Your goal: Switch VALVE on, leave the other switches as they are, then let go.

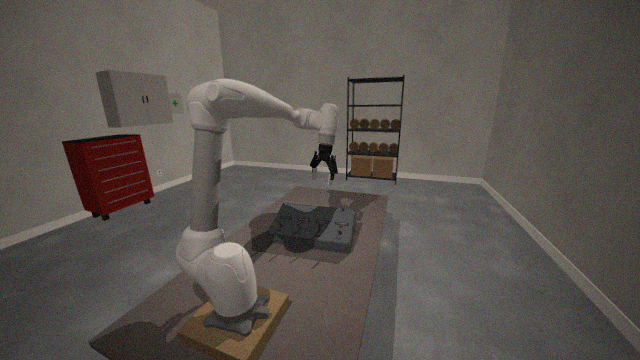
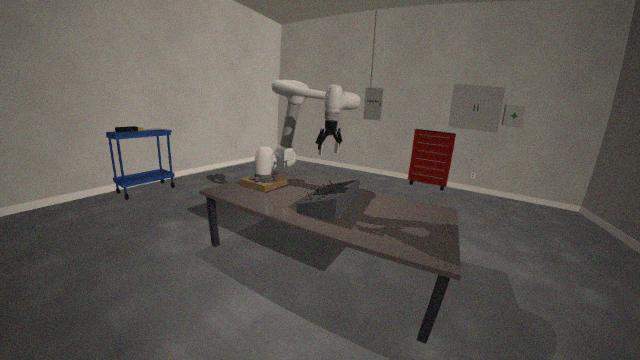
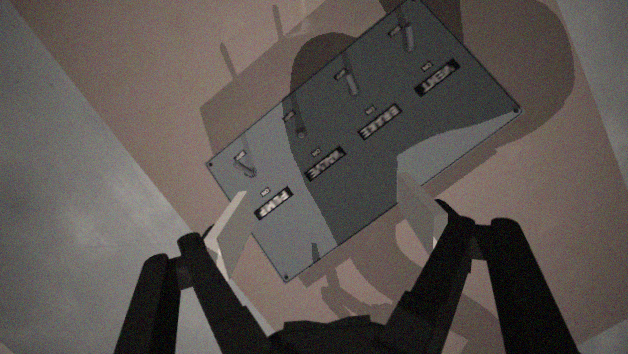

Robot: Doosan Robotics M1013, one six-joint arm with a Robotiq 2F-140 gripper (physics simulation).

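Where they show: gripper, fingertip midpoint: (image 1: 321, 182) (image 2: 328, 154) (image 3: 323, 199); arm's base, origin of the base link: (image 1: 238, 311) (image 2: 263, 178).
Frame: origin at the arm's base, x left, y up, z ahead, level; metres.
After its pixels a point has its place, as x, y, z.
The dark grey switch box (image 1: 334, 242) @(-0.287, 0.006, 0.521) (image 2: 320, 206) @(-0.381, 0.025, 0.679) (image 3: 360, 195) @(-0.177, 0.081, 0.740) lies on the table, with four levers on its sloped face. The VALVE lever (image 3: 300, 131) @(-0.185, 0.079, 0.590) shows as a short dark peg in shadow, its round end between its OFF and ON marks. I cannot tell which way it leans. The PUMP lever (image 3: 245, 168) @(-0.303, 0.056, 0.576), BRAKE lever (image 3: 352, 83) @(-0.067, 0.057, 0.587) and VENT lever (image 3: 409, 38) @(0.049, 0.055, 0.592) slant from between their marks towards the OFF side. My gripper (image 1: 322, 178) @(-0.194, 0.313, 0.638) (image 2: 329, 151) @(-0.194, 0.313, 0.638) (image 3: 323, 199) @(-0.194, 0.313, 0.638) is wide open and empty, high above the box and apart from every lever.
The box stands on the long brown table (image 1: 320, 285) @(-0.263, -0.055, 0.253) (image 2: 400, 250) @(-0.537, -0.054, 1.174). The arm's wooden base block (image 1: 275, 300) @(-0.118, 0.000, 0.080) (image 2: 265, 185) @(-0.127, -0.008, 0.105) is at one end. A red tool cabinet (image 1: 120, 175) (image 2: 432, 159), a storage rack (image 1: 376, 80) and a blue cart (image 2: 155, 133) stand away from the table.
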